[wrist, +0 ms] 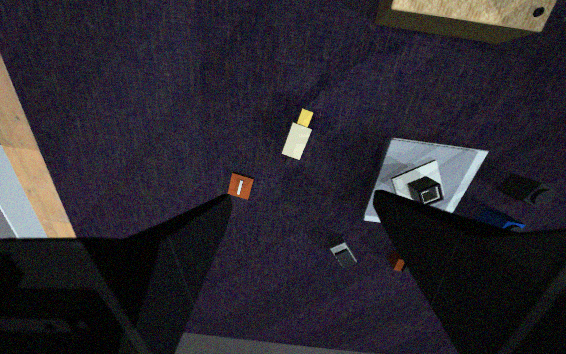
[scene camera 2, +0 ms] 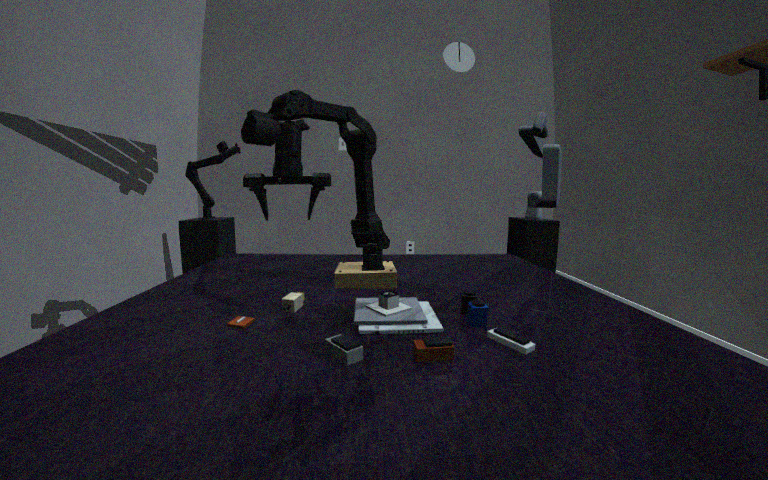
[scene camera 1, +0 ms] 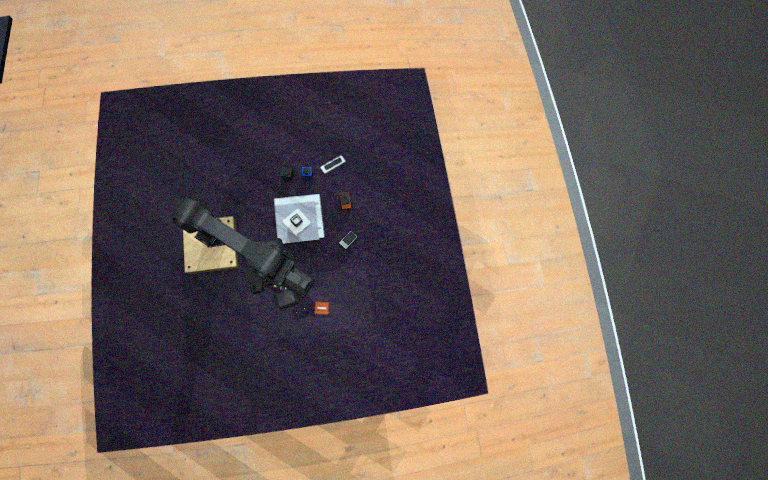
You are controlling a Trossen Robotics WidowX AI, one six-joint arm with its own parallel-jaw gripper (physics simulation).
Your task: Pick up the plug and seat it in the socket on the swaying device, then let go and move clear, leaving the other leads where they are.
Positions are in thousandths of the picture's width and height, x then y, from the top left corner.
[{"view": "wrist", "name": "gripper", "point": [533,561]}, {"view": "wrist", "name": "plug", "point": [529,374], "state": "on the table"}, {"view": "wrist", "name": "black block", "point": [944,547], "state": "on the table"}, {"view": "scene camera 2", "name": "gripper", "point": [374,459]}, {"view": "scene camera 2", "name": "orange-black connector block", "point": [571,726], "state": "on the table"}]
